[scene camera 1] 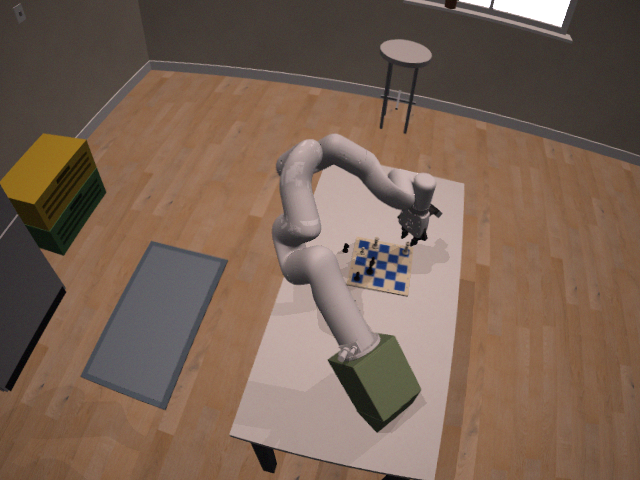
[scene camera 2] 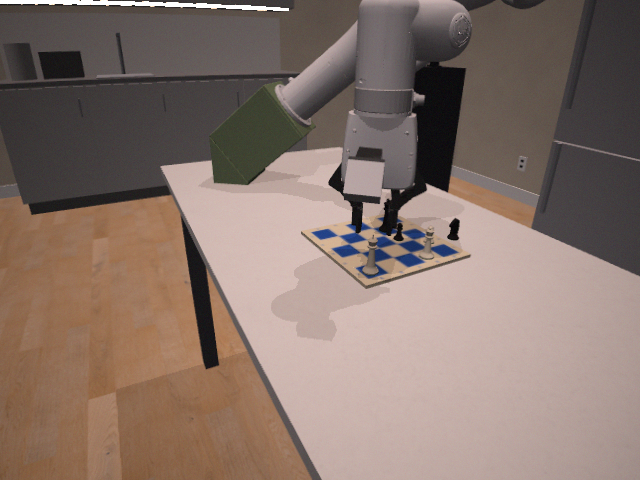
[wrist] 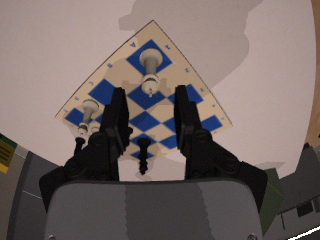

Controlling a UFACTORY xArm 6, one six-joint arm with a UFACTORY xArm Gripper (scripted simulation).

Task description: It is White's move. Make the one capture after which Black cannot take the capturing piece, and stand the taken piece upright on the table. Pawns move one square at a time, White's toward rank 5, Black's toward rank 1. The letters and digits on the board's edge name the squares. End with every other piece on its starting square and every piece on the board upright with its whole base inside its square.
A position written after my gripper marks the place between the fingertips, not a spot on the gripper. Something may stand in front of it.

In view: my gripper [scene camera 2: 373, 231] and a white piece [wrist: 150, 58].
My gripper shows as well in scene camera 1 [scene camera 1: 408, 240] and in the wrist view [wrist: 150, 99].
